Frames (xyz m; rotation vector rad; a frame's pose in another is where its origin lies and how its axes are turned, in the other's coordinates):
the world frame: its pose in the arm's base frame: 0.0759 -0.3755 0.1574 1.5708 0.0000 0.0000
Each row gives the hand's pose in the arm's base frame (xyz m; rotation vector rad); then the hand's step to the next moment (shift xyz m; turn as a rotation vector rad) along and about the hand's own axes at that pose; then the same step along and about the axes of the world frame.
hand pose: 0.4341 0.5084 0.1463 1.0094 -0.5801 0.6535
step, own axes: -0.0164 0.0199 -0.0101 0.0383 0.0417 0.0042
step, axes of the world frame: -0.0241 -0.0044 -0.0129 -0.0052 0.0527 -0.0206
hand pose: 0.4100 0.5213 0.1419 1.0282 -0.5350 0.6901
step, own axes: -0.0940 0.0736 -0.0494 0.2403 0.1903 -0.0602
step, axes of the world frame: -0.1133 -0.0428 -0.0450 0.0269 0.2519 -0.1828
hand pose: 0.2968 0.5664 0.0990 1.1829 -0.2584 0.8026
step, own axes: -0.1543 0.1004 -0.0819 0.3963 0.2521 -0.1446
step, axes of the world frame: -0.1944 -0.0477 -0.0230 0.0761 0.3533 -0.3330
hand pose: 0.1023 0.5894 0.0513 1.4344 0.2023 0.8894
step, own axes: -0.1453 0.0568 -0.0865 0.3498 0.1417 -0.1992
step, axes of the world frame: -0.1744 -0.0193 0.0320 0.0559 0.2257 -0.3579
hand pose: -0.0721 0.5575 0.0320 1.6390 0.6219 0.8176
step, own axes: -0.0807 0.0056 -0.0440 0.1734 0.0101 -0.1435
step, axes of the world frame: -0.0846 -0.0045 0.0361 -0.0059 0.0582 -0.2176
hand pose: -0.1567 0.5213 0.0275 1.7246 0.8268 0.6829
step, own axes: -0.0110 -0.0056 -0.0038 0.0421 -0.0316 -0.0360
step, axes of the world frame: -0.0106 -0.0048 0.0055 -0.0091 -0.0182 -0.0604
